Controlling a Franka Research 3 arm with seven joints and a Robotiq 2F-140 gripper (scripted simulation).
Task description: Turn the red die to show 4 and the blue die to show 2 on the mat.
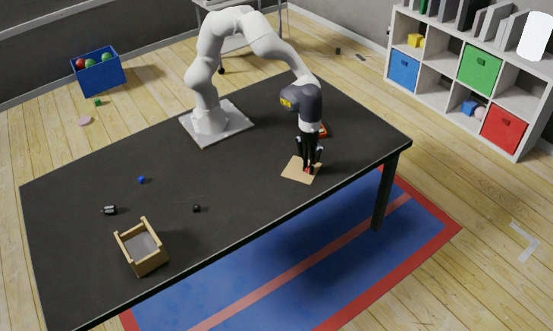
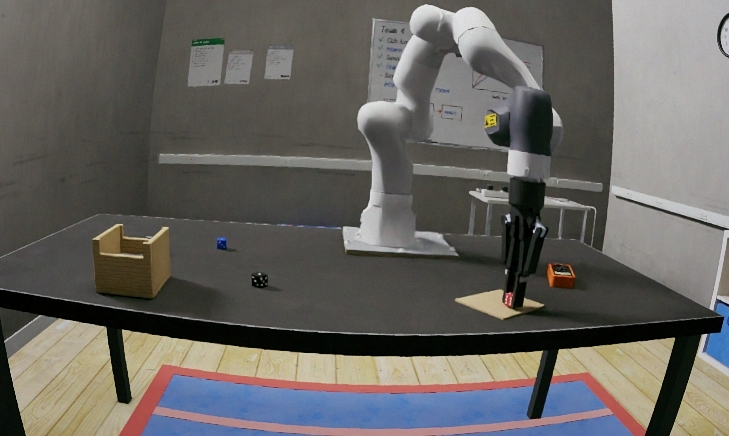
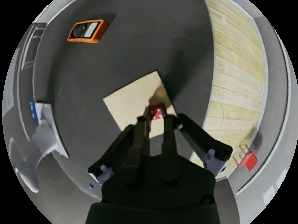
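Right now my hand is 20 mm above the red die. The rest, counted from my hand: black die (500 mm to the right, 80 mm behind, 30 mm below); tan mat (40 mm below, 30 mm behind, 10 mm to the right); orange device (220 mm behind, 200 mm to the left, 30 mm below).
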